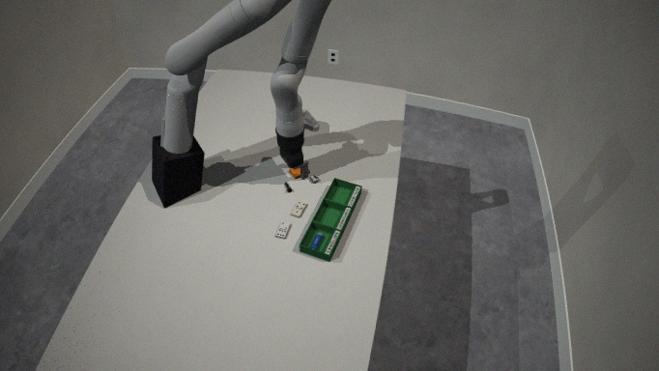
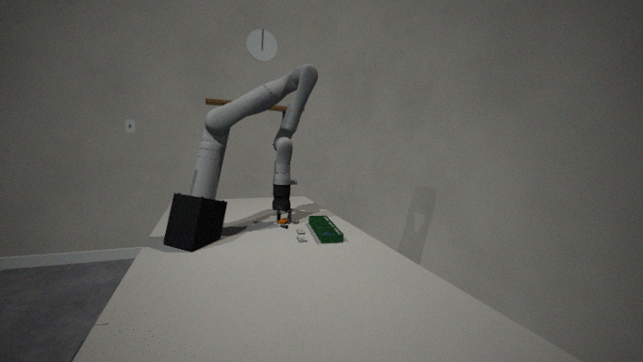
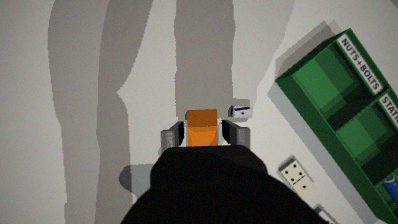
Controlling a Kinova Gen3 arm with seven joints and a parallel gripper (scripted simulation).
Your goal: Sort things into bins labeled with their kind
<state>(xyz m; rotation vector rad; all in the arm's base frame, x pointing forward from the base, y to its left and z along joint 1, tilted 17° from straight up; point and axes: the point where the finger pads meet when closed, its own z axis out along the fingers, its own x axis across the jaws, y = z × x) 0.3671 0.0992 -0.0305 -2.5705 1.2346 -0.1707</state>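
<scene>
Right now my hand is 20 mm above the orange flat block. Round my hand: black bolt 70 mm to the right, 20 mm below, 20 mm behind; then green three-part bin 170 mm to the right, 120 mm ahead, 10 mm below; then grey piece 50 mm ahead, 20 mm to the right, 10 mm below.
</scene>
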